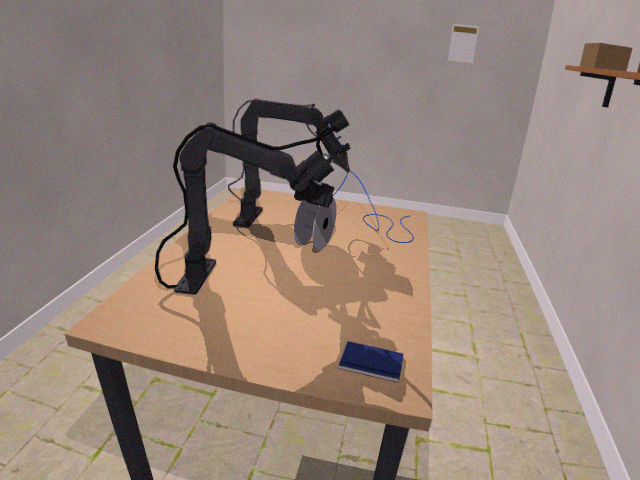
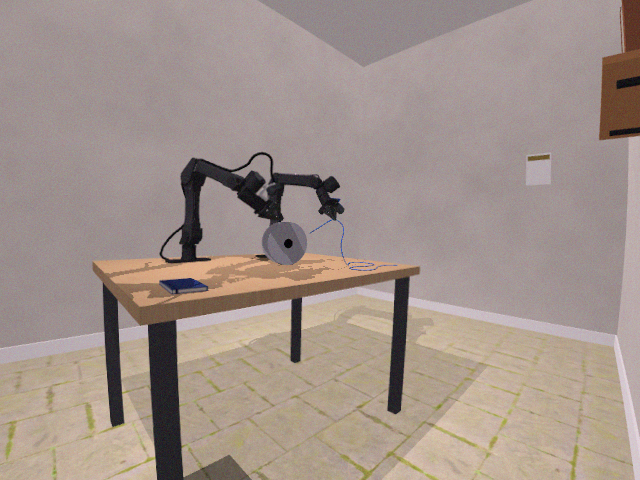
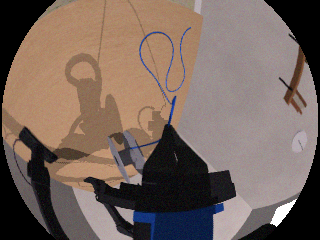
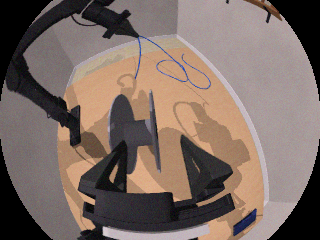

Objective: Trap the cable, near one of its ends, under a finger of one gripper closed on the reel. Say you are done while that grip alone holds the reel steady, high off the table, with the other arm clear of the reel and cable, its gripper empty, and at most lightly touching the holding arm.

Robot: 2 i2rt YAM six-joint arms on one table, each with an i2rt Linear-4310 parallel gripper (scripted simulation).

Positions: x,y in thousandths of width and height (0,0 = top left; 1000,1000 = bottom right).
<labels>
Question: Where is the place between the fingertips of my right gripper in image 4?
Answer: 477,590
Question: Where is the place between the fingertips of my left gripper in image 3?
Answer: At 523,531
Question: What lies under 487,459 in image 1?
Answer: A grey reel.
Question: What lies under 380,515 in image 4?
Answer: A grey reel.
</labels>
